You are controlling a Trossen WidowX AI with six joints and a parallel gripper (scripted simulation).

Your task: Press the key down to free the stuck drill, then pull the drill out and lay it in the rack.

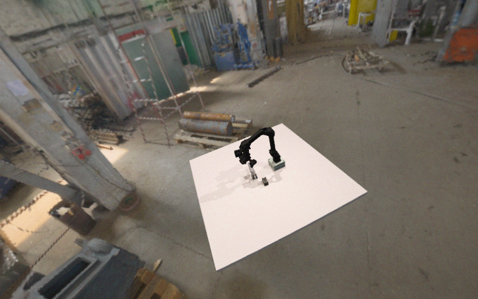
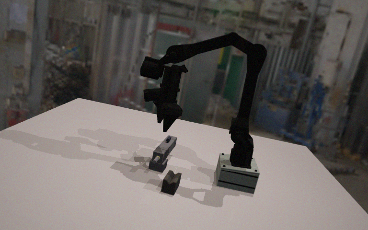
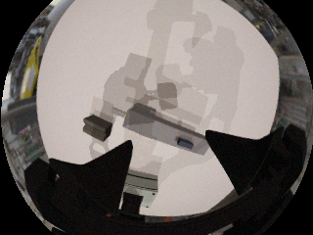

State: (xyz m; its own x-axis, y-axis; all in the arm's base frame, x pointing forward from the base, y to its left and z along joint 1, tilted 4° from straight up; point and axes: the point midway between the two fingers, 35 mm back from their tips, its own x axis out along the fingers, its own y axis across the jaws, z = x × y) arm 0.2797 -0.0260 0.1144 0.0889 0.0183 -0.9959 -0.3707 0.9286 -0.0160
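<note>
The drill lies 2 cm behind my gripper tip, 4 cm to the left of it and 8 cm below it. From my gripper tip the other things lie so: rack: 8 cm behind, 16 cm to the left, 11 cm below.
</note>
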